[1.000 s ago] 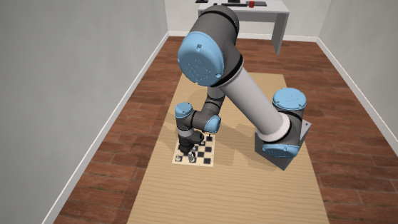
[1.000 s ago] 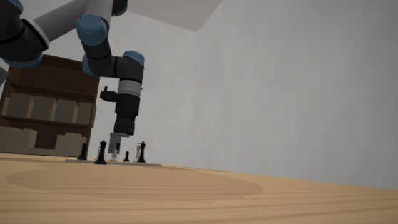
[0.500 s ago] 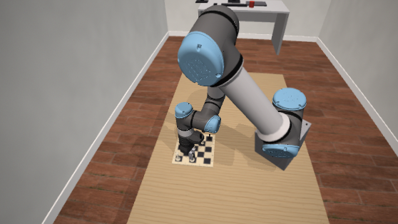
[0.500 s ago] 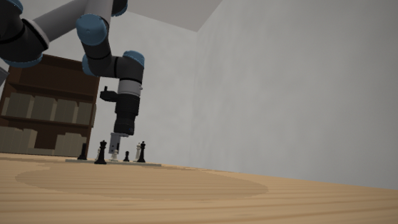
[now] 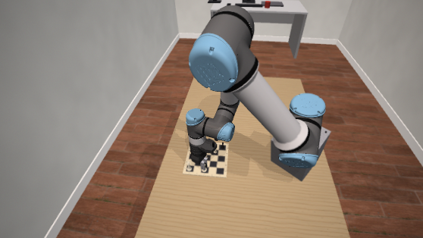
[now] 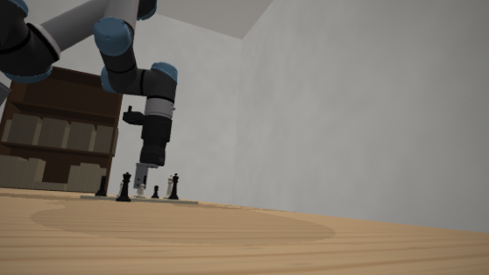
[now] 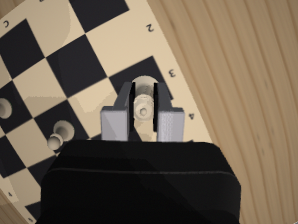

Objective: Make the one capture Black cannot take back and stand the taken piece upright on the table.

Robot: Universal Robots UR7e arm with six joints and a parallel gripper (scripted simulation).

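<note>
Right now the black pawn is 30 mm ahead of my hand, 40 mm to the right of it and 30 mm below it. The rest, counted from my hand: chessboard: 10 mm behind, 80 mm to the right, 40 mm below.
</note>
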